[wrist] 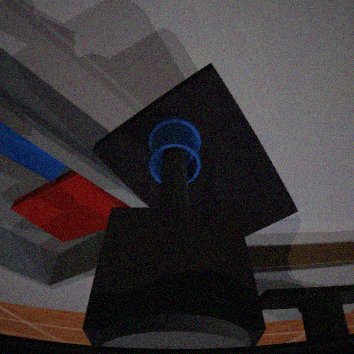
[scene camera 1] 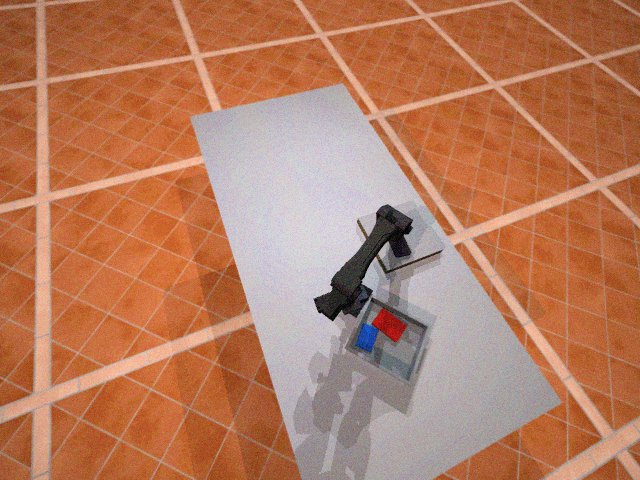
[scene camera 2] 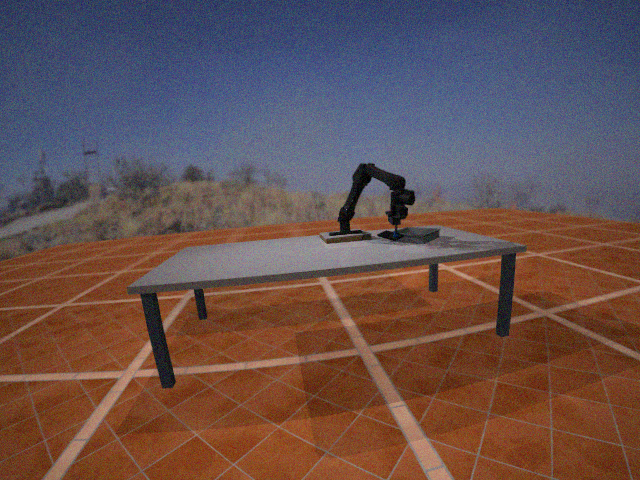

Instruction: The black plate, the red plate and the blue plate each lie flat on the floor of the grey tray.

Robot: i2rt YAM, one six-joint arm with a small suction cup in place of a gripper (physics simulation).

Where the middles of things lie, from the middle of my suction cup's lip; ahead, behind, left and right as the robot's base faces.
Scene:
Right now the black plate (wrist: 235, 171) is 30 mm behind my suction cup, 20 mm to the right of it and 10 mm below it. The rest, counted from my suction cup: grey tray (scene camera 1: 400, 359): 140 mm to the left, 110 mm behind, 30 mm below; then red plate (wrist: 70, 206): 140 mm behind, 100 mm to the left, 40 mm below.

